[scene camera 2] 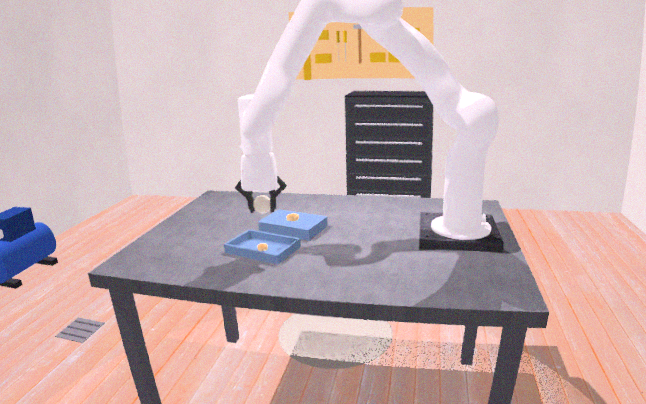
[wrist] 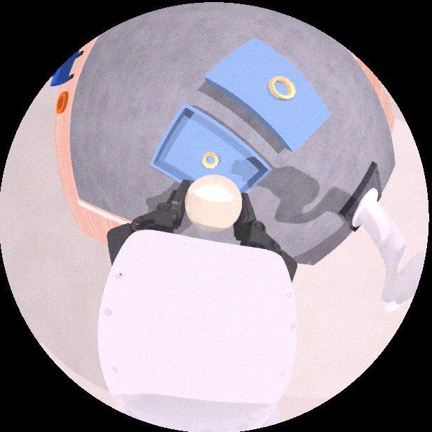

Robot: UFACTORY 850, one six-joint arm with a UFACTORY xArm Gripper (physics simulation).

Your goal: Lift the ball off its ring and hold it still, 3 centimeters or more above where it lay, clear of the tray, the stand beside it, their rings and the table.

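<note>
A cream ball (scene camera 2: 262, 204) (wrist: 213, 203) is held between the two black fingers of my gripper (scene camera 2: 262, 206) (wrist: 212, 196), which is shut on it. Ball and fingers hang in the air, well above the blue tray (scene camera 2: 286, 254) (wrist: 169, 173), with a gap below them in the scene view. A yellow-orange ring (scene camera 2: 262, 247) (wrist: 203, 160) lies bare on the tray floor. The blue stand (scene camera 2: 280, 228) (wrist: 245, 70) is beside the tray, with a second ring (scene camera 2: 292, 217) (wrist: 273, 93) on its top. The ball touches neither tray, stand, rings nor table.
Tray and stand are on the grey table (scene camera 2: 380, 280) (wrist: 120, 120). The white arm's base (scene camera 2: 460, 227) is on a black plate (scene camera 2: 435, 243) at the table's right. A dark drawer cabinet (scene camera 2: 389, 150) is behind the table, and a blue machine (scene camera 2: 30, 245) is at the far left.
</note>
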